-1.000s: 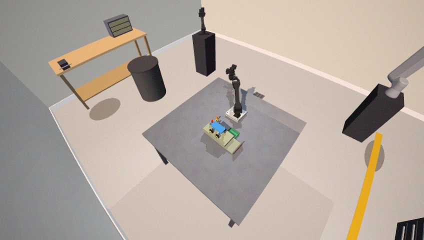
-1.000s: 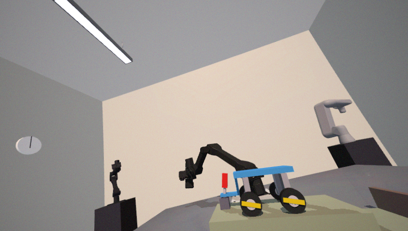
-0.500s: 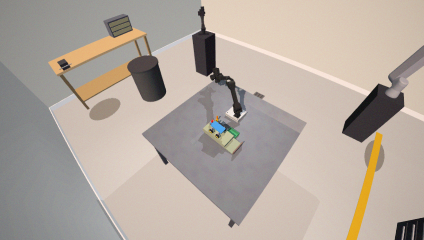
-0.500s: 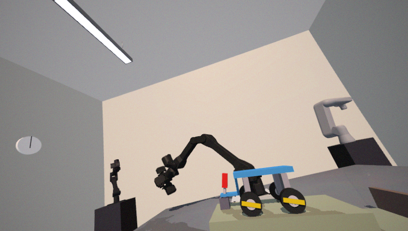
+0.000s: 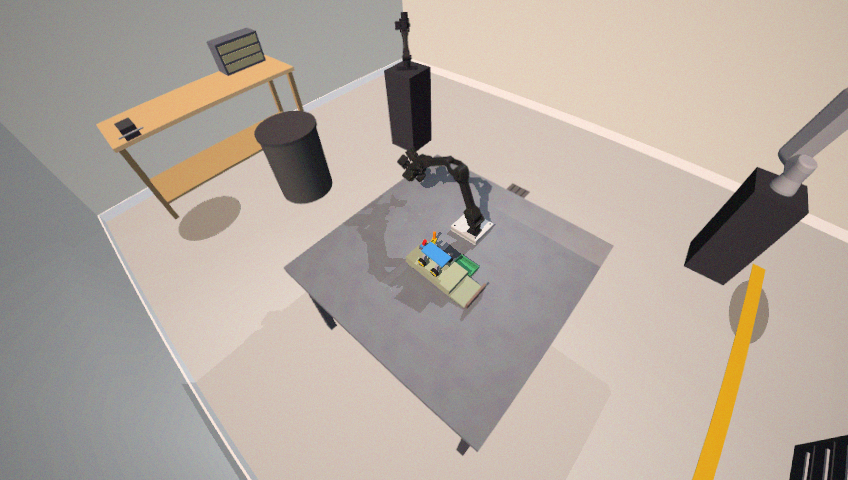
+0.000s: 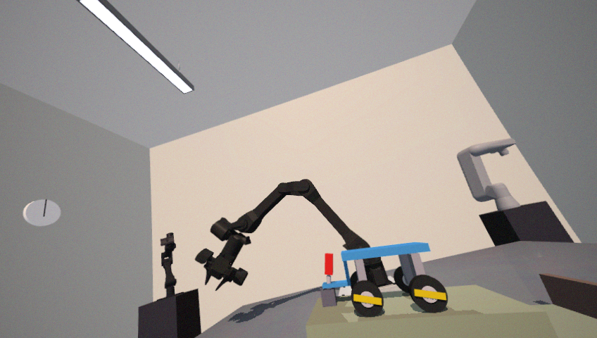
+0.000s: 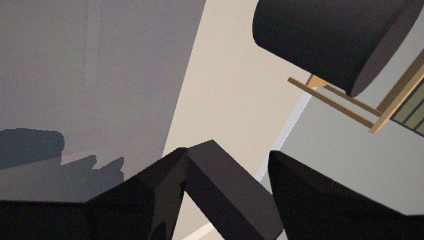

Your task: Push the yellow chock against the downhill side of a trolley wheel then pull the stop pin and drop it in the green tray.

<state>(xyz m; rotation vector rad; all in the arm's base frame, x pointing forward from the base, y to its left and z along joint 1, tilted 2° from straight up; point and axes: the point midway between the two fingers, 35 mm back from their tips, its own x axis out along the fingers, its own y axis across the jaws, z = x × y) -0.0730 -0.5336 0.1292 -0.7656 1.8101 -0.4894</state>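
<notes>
The yellow chock lies 410 mm to the left of my gripper tip, 270 mm ahead of it and 120 mm below it. Also, from my gripper tip: red-headed stop pin 440 mm to the left, 390 mm ahead, 10 mm below; trolley 530 mm to the left, 410 mm ahead, 30 mm below; ramp 540 mm to the left, 410 mm ahead, 90 mm below.
</notes>
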